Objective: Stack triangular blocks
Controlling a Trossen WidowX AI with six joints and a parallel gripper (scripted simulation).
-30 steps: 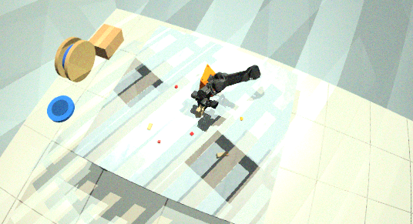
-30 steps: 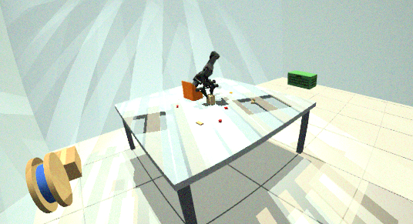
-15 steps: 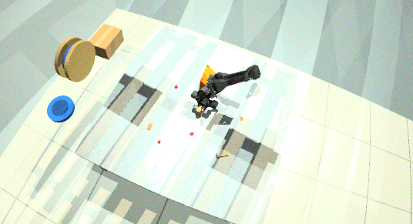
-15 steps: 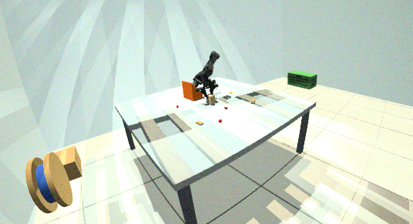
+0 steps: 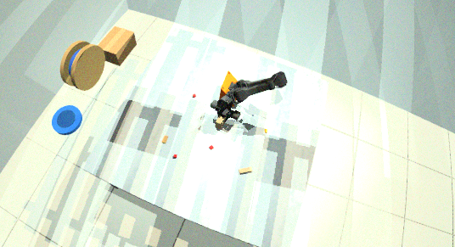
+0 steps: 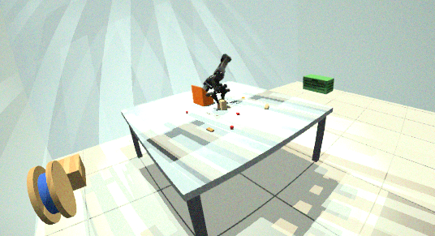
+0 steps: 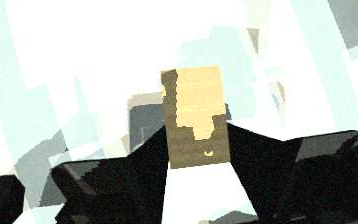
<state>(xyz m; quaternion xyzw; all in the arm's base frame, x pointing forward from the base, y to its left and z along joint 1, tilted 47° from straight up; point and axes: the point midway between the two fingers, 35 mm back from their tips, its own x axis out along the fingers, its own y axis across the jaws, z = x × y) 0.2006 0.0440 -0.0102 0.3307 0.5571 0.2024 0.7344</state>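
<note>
My gripper tip is now 1 cm past the tan triangular block and 1 cm below it. Round my gripper tip: tan stick (23 cm ahead, 26 cm to the left, 3 cm below).
</note>
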